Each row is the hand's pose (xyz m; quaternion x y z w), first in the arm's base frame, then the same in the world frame.
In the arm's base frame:
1: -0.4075 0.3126 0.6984 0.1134 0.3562 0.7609 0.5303
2: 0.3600 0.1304 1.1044 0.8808 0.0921 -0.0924 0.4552
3: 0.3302 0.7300 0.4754 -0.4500 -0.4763 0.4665 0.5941
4: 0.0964 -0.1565 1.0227 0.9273 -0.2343 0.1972 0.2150
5: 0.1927 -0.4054 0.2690 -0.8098 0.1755 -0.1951 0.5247
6: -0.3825 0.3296 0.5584 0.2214 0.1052 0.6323 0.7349
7: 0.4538 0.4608 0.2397 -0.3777 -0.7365 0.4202 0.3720
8: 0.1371 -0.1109 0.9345 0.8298 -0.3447 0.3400 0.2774
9: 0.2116 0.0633 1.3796 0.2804 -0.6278 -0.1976 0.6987
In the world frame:
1: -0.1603 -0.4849 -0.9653 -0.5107 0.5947 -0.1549 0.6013
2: 0.3671 0.1250 -0.5953 -0.0212 -0.4241 -0.0053 0.9054
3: 0.5555 -0.7203 -0.5176 0.9269 -0.1963 -0.2750 0.1633
4: -0.0284 0.1699 -0.6005 0.0258 -0.2434 0.4562 0.8556
5: -0.3535 -0.2271 0.0126 0.6281 0.0094 0.5887 0.5088
6: -0.1739 -0.5949 -0.8746 -0.6838 0.3102 -0.0183 0.6603
7: 0.3910 -0.7057 -0.1769 0.7762 -0.1037 -0.5628 0.2645
8: 0.0033 0.0858 -0.5419 -0.1322 -0.1502 0.5559 0.8068
9: 0.3035 0.3368 -0.8263 -0.6210 -0.6601 0.3343 0.2587

